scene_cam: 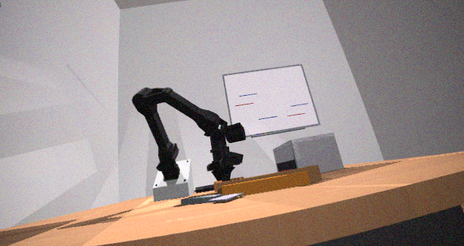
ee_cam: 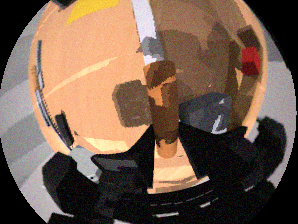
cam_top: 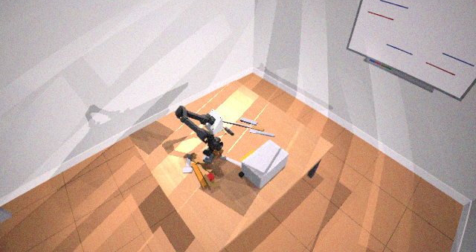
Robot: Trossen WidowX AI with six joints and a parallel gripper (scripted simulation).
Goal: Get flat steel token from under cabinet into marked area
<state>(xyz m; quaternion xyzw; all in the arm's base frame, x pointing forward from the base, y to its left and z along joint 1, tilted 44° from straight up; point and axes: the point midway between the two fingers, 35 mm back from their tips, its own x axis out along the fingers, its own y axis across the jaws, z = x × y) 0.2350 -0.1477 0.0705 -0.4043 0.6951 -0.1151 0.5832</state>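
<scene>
My gripper tip is 60 mm to the left of the grey block, 30 mm short of it and 10 mm below it. From my gripper tip the other things lie so: orange bar (200 mm to the right, 110 mm ahead, 10 mm above); then thin wooden stick (120 mm to the right, 50 mm ahead); then red block (180 mm ahead, 140 mm to the right, 10 mm above).
</scene>
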